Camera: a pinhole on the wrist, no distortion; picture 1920 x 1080 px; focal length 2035.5 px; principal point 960.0 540.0 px. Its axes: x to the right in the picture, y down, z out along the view. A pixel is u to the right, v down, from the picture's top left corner.
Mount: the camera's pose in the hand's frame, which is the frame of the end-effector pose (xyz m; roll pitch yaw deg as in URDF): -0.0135 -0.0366 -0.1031 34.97 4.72 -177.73
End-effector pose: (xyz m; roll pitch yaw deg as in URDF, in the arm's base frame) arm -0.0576 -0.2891 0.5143 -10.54 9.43 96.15
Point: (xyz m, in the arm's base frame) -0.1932 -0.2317 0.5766
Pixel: 150 451
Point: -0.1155 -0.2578 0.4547
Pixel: outside the picture
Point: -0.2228 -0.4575 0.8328
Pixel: 1609 1032
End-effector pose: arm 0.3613 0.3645 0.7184 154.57 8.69 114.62
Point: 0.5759 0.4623 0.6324
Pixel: 625 455
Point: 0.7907 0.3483 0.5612
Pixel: 1357 545
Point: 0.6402 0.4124 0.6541
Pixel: 1039 320
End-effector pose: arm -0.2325 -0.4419 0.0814 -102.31 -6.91 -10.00
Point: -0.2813 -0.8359 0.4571
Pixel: behind the camera
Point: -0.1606 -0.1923 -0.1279
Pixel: 697 890
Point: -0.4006 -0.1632 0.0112
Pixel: outside the picture
